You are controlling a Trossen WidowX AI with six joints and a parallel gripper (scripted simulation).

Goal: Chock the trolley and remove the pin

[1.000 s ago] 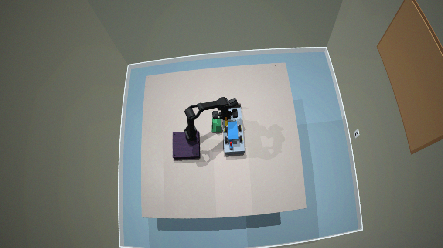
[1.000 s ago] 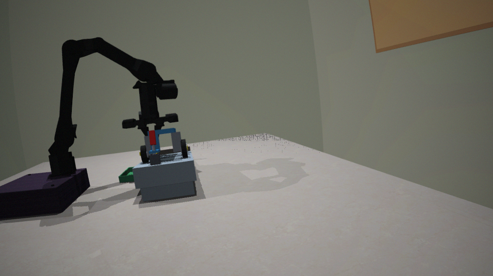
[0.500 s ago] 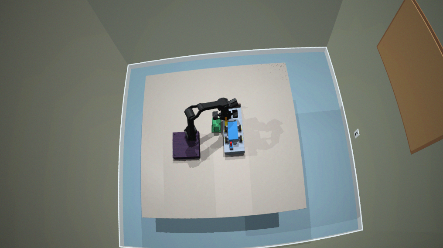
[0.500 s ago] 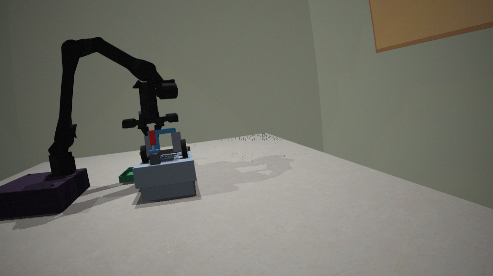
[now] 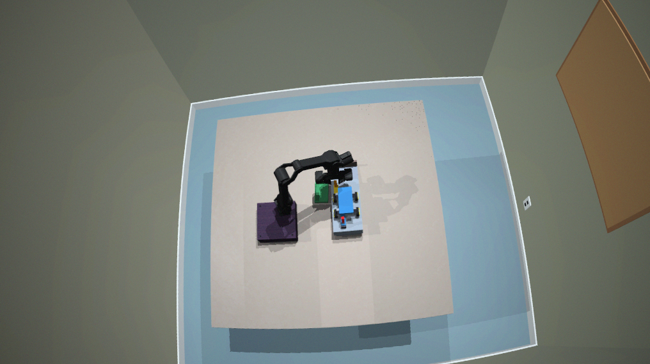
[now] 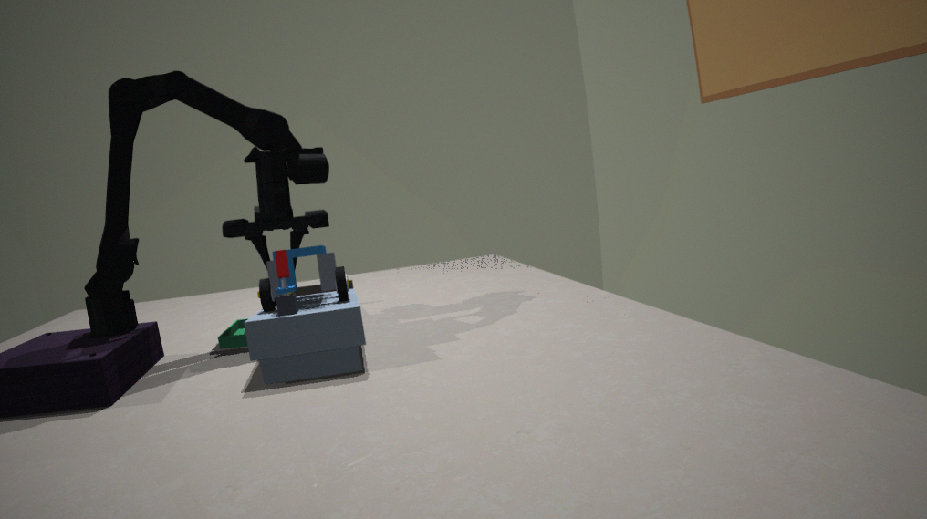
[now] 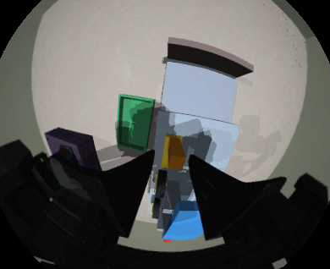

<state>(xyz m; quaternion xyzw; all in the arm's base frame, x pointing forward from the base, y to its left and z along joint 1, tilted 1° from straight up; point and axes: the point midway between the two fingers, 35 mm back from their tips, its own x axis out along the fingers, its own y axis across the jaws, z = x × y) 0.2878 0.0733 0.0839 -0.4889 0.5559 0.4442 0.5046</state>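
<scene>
Now: the yellow chock 3 cm below my gripper tip and 2 cm to the right of it. Round my gripper tip: blue trolley: 12 cm to the right, 3 cm ahead; green tray: 11 cm below, 8 cm behind, 1 cm to the left; dark ramp lip: 13 cm to the left, 8 cm below, 7 cm ahead.
</scene>
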